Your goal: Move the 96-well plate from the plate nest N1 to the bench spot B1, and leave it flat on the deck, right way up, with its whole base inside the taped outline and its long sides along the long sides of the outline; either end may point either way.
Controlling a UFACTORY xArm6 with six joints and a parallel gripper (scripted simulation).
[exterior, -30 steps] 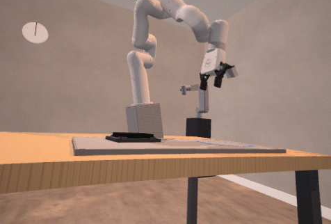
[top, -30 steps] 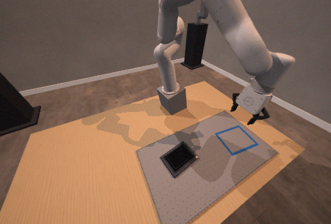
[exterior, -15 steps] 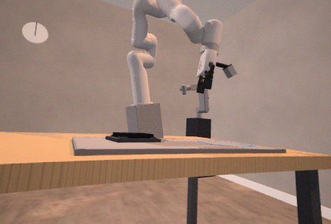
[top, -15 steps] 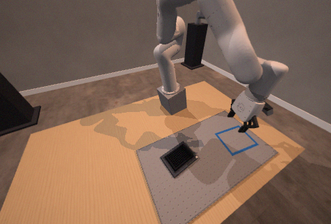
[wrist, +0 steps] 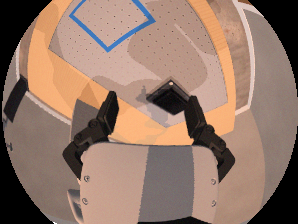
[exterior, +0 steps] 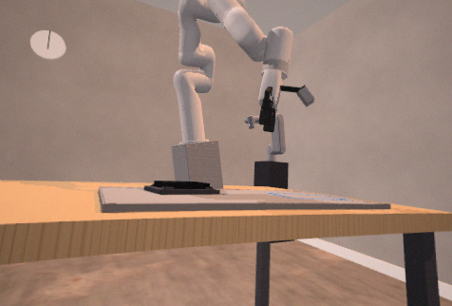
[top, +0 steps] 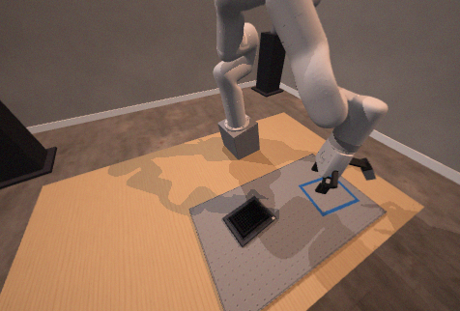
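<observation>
My gripper is now 9 cm past the black 96-well plate, 21 cm to the left of it and 18 cm above it. Round my hand: dark plate nest N1: 8 cm behind, 21 cm to the right, 19 cm below.
</observation>
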